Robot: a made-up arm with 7 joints. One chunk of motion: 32 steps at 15 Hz.
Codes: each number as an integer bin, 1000 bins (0 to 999) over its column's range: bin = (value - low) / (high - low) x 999, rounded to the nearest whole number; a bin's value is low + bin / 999 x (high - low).
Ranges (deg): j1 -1.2..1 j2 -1.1..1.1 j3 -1..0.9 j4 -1.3..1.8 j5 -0.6..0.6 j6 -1.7..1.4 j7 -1.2..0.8
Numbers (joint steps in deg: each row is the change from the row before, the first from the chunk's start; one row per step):
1: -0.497 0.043 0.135 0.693 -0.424 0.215 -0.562
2: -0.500 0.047 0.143 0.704 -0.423 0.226 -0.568
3: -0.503 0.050 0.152 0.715 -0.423 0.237 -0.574
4: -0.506 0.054 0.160 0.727 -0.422 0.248 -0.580
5: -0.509 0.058 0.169 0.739 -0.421 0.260 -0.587
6: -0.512 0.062 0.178 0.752 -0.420 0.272 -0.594
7: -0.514 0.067 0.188 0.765 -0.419 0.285 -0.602
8: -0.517 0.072 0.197 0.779 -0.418 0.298 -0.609
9: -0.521 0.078 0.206 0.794 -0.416 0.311 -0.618
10: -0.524 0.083 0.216 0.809 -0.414 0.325 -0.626
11: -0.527 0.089 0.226 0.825 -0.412 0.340 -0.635
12: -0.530 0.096 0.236 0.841 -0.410 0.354 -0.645
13: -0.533 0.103 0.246 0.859 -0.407 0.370 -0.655
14: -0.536 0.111 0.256 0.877 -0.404 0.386 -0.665
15: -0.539 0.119 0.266 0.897 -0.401 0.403 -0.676
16: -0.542 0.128 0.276 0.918 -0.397 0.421 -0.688
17: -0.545 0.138 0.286 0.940 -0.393 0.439 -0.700
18: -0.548 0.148 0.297 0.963 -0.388 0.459 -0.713
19: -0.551 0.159 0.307 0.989 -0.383 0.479 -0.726
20: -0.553 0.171 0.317 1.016 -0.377 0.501 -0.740
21: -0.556 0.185 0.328 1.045 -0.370 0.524 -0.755
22: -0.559 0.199 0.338 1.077 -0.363 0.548 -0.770
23: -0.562 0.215 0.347 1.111 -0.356 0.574 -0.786
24: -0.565 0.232 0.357 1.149 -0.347 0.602 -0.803
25: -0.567 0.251 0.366 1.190 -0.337 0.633 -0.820
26: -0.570 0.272 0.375 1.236 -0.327 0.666 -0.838
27: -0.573 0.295 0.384 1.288 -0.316 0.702 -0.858
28: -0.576 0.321 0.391 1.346 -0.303 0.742 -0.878
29: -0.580 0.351 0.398 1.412 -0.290 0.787 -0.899
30: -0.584 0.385 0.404 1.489 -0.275 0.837 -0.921
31: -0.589 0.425 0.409 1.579 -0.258 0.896 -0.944
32: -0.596 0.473 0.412 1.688 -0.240 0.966 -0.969
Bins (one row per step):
1: 319 519 597 642 147 617 319
2: 318 521 601 646 147 621 316
3: 317 522 606 649 147 624 313
4: 315 524 610 653 148 628 310
5: 314 526 615 657 149 632 306
6: 312 528 619 661 150 635 303
7: 312 530 625 665 151 640 299
8: 310 532 629 670 152 644 295
9: 308 535 634 675 153 648 291
10: 307 537 639 680 155 653 287
11: 306 540 645 685 157 657 282
12: 304 543 650 690 158 662 277
13: 303 546 655 696 161 667 272
14: 302 550 660 702 163 672 267
15: 300 554 666 708 166 678 262
16: 299 558 671 715 169 684 256
17: 297 562 676 722 172 689 250
18: 296 567 682 729 176 696 243
19: 295 572 687 738 181 702 237
20: 294 577 692 746 186 709 230
21: 292 584 698 756 191 717 222
22: 291 590 704 766 197 724 215
23: 290 597 708 777 203 733 207
24: 288 605 713 789 211 742 198
25: 287 613 718 802 219 752 190
26: 286 623 723 817 227 762 181
27: 285 633 728 834 236 774 171
28: 283 645 731 853 247 787 161
29: 282 659 735 874 258 801 150
30: 280 674 738 899 271 818 139
31: 277 692 741 928 285 837 128
32: 274 714 742 963 300 859 115

